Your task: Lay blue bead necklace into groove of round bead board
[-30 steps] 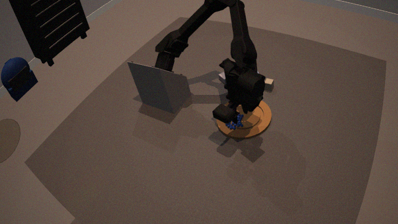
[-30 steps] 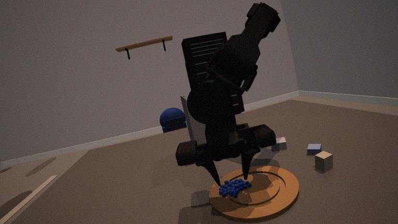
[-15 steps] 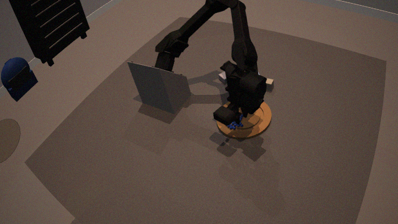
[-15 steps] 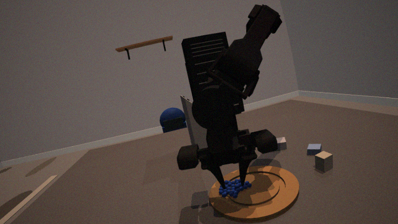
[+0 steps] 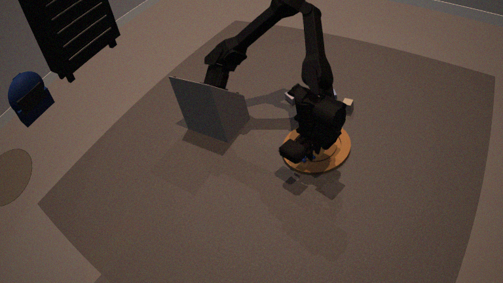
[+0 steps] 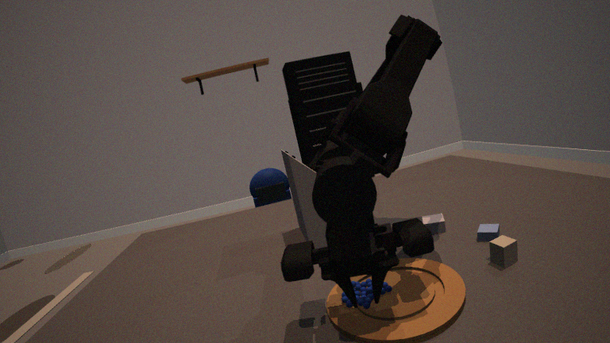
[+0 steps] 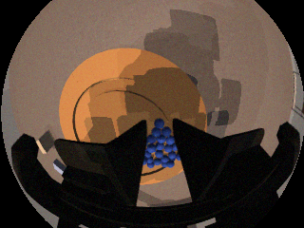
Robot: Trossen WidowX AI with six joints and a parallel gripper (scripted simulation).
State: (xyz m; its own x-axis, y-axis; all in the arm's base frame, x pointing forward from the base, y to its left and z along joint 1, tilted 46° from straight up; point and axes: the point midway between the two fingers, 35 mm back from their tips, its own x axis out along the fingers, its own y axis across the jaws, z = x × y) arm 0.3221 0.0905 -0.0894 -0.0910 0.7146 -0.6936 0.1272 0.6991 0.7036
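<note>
My gripper tip is now 20 mm past the tan cube and 230 mm to the right of it. Round my gripper tip: white block 210 mm behind, 200 mm to the left, 10 mm below; then pale blue block 100 mm behind, 270 mm to the left, 10 mm below.
</note>
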